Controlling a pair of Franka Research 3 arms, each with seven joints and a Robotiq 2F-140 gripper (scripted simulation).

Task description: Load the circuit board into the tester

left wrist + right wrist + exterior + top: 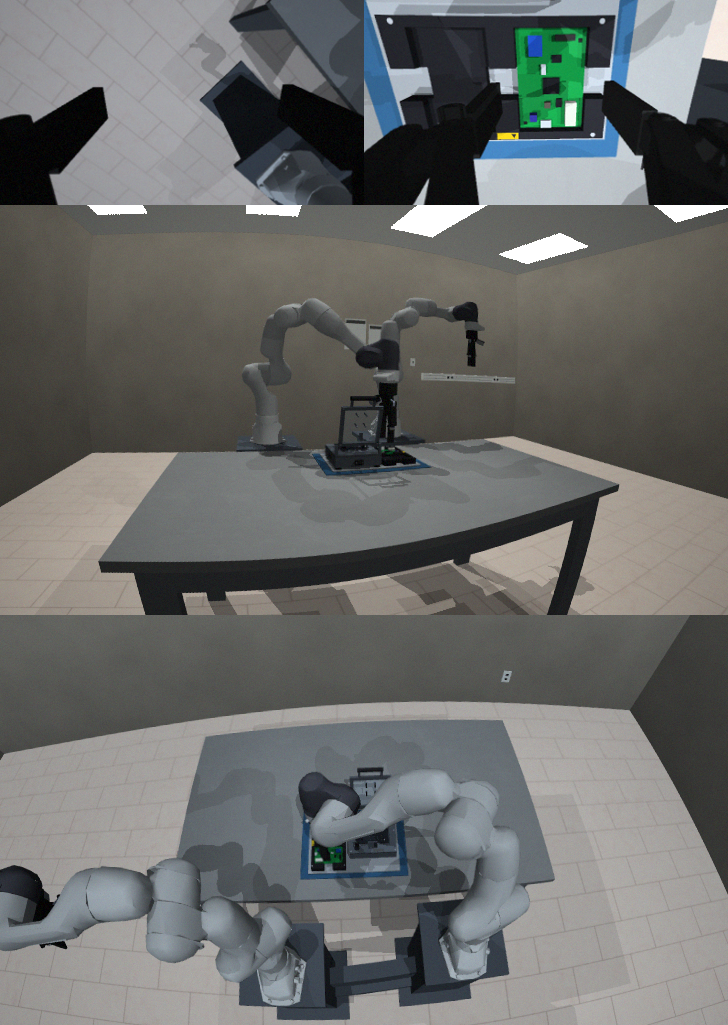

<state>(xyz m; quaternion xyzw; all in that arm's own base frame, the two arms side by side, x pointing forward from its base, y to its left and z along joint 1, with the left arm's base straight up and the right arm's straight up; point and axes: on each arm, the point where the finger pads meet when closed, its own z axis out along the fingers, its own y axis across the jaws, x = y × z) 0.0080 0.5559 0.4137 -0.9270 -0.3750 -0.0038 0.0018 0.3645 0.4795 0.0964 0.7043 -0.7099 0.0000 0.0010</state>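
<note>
The green circuit board is 8 cm below my right hand. From my right hand the other things lie so: clear lid: 16 cm ahead, 19 cm to the right, 9 cm above; nest: 5 cm ahead, 17 cm to the right, 2 cm below; black tray: 5 cm ahead, 1 cm to the right, 8 cm below.
</note>
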